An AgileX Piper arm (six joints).
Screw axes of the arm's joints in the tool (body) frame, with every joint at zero. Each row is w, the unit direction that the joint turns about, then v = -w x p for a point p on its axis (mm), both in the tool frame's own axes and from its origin. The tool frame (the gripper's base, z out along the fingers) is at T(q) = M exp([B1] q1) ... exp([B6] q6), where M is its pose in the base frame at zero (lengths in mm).
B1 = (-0.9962, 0, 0.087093, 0, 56.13, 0)
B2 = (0, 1, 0, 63.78, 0, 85.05)
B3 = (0, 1, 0, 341.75, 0, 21.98)
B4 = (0, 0, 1, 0, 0, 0)
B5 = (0, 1, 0, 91, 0, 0)
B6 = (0, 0, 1, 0, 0, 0)
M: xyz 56.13 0 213.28 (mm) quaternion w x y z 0.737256 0 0.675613 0
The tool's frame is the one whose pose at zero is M.
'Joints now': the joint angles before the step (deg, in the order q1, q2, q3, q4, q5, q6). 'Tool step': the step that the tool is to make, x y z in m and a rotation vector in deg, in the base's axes. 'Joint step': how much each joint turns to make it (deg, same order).
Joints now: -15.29, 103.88, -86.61, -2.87, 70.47, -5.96
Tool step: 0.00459, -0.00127, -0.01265, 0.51, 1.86, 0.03
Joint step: 0.00, 1.97, 0.00, 0.00, -0.04, -0.03
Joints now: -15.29, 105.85, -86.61, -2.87, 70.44, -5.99
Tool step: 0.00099, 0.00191, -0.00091, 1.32, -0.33, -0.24
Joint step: 0.00, 0.13, 0.00, 1.41, -0.10, -0.11
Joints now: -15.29, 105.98, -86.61, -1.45, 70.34, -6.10
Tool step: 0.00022, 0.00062, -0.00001, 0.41, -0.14, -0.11
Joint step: 0.00, 0.00, 0.00, 0.45, -0.03, 0.00
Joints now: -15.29, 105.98, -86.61, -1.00, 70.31, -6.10
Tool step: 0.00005, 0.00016, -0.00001, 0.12, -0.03, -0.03
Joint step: 0.00, 0.00, 0.00, 0.13, 0.00, -0.01
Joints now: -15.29, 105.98, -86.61, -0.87, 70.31, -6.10
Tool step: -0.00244, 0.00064, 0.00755, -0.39, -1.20, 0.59
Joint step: 0.00, -1.16, -0.01, 0.00, -0.10, -0.60
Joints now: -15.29, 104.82, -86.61, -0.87, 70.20, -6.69
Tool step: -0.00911, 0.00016, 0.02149, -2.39, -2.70, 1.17
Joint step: 0.00, -3.37, 0.00, -1.50, 0.11, -0.88
